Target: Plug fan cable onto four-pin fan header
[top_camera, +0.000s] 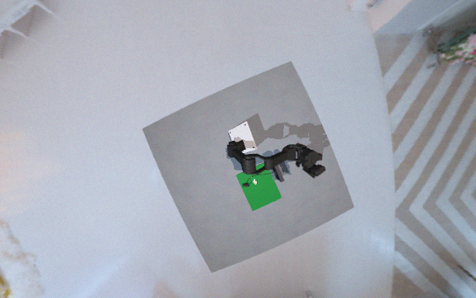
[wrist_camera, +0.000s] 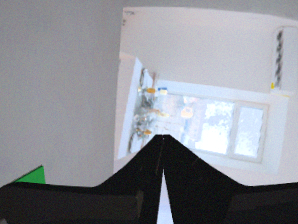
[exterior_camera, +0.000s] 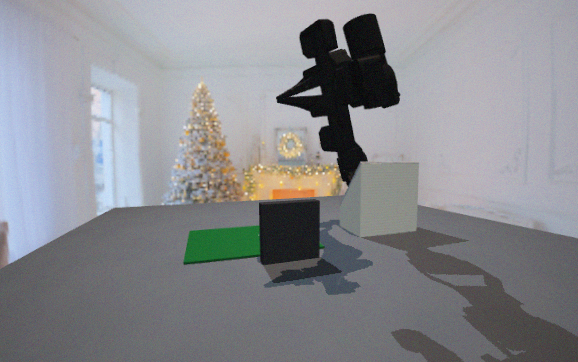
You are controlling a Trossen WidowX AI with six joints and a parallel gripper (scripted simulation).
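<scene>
Now: gripper tip 3 cm past the black fan plug, 39 cm to the left of it and 26 cm above it. Round my gripper tip: black fan: 5 cm behind, 15 cm to the right, 22 cm below; then board: 2 cm ahead, 30 cm to the right, 30 cm below; then white four-pin fan header: 2 cm behind, 32 cm to the right, 28 cm below.
</scene>
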